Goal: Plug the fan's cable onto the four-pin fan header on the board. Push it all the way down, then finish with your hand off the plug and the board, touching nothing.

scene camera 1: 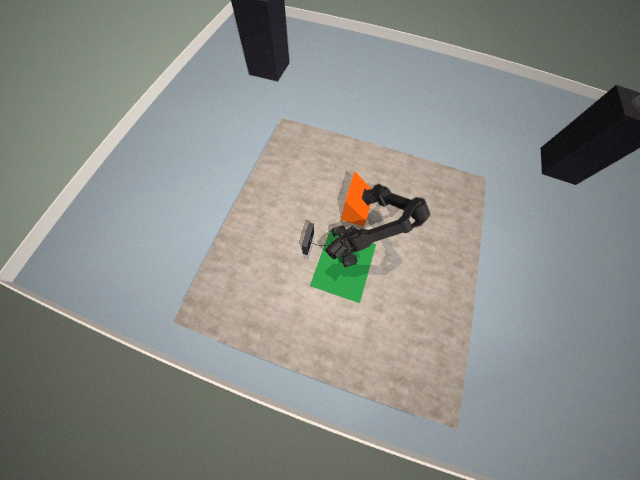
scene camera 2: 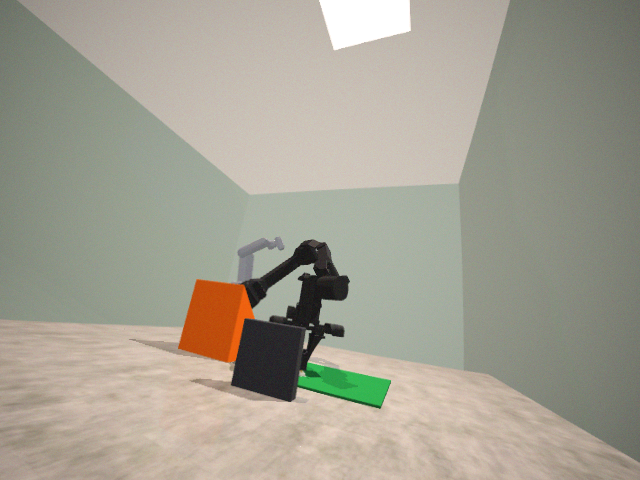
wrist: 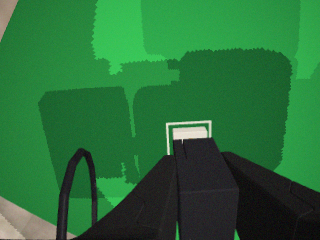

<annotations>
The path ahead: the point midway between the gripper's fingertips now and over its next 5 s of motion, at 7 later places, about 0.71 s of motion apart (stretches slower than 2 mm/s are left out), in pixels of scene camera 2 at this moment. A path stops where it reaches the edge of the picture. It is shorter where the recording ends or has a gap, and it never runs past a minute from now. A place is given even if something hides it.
The gripper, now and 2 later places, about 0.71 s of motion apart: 301, 362; 300, 365; 301, 338
</annotations>
